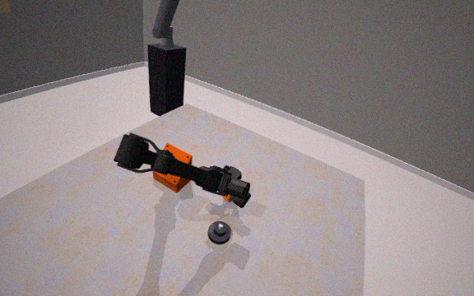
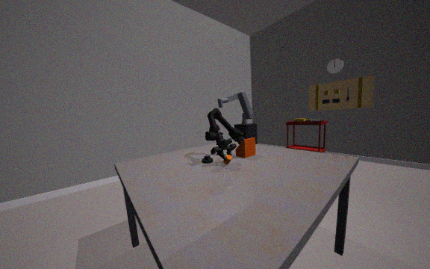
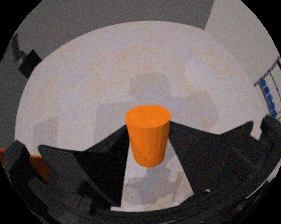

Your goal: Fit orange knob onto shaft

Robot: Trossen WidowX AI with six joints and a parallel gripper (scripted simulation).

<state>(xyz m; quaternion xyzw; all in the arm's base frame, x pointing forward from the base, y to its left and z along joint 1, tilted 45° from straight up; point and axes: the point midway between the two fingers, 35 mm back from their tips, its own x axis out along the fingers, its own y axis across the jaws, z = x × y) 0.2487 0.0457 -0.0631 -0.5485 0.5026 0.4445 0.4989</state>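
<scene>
My gripper tip is 1 cm below the orange knob. The rest, counted from my gripper tip: round dark pedestal 6 cm ahead, 17 cm to the right, 1 cm below.
</scene>
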